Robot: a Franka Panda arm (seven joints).
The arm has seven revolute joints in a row. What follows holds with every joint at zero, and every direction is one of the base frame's. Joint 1 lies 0.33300 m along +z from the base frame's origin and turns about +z. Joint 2 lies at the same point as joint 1 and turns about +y. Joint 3 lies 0.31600 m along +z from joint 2 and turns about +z. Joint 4 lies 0.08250 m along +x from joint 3 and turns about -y. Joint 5 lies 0.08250 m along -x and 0.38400 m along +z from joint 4 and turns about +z. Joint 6 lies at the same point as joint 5 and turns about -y. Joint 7 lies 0.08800 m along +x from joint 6 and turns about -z. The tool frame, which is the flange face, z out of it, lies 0.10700 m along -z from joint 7; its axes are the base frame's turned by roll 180.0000, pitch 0.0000 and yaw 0.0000 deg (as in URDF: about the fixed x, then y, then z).
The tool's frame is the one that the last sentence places.
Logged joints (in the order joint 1, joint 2, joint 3, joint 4, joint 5, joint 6, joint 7), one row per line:
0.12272, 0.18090, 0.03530, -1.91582, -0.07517, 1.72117, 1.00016
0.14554, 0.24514, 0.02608, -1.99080, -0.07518, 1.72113, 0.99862
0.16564, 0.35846, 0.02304, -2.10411, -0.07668, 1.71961, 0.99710
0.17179, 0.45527, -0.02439, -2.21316, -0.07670, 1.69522, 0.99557
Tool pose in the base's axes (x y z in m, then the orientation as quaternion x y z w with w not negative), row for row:
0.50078, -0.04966, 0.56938, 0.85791, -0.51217, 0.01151, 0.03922
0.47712, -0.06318, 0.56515, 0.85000, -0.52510, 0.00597, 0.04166
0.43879, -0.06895, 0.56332, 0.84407, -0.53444, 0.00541, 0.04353
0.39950, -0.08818, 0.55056, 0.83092, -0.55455, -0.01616, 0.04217
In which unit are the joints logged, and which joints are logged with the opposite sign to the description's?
The joints are logged in radians. Opposite sign: joint 1, joint 2.
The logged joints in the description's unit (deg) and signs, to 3 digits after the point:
-7.031, -10.365, 2.023, -109.768, -4.307, 98.616, 57.305
-8.339, -14.045, 1.494, -114.064, -4.307, 98.613, 57.217
-9.490, -20.538, 1.320, -120.557, -4.393, 98.526, 57.130
-9.843, -26.085, -1.397, -126.805, -4.395, 97.129, 57.042

